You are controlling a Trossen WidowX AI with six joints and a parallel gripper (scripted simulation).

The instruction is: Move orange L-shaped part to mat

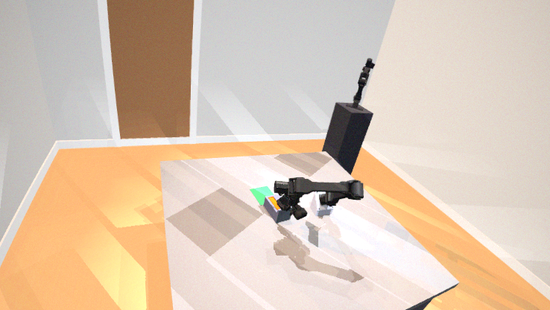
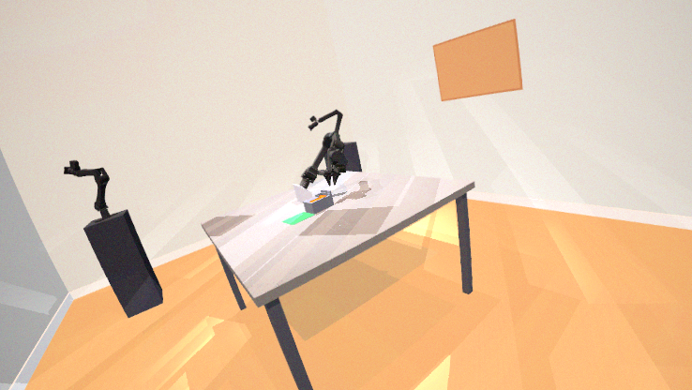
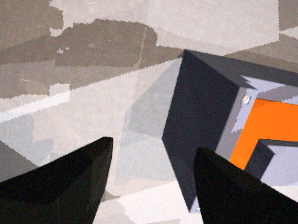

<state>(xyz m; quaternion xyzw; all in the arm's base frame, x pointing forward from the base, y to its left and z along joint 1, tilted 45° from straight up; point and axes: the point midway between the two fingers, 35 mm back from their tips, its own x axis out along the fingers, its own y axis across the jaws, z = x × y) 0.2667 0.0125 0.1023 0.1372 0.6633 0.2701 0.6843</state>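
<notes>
The orange part lies 11 cm to the right of my gripper tip and 6 cm below it. Round my gripper tip: green mat (2 cm ahead, 27 cm to the right, 12 cm below).
</notes>
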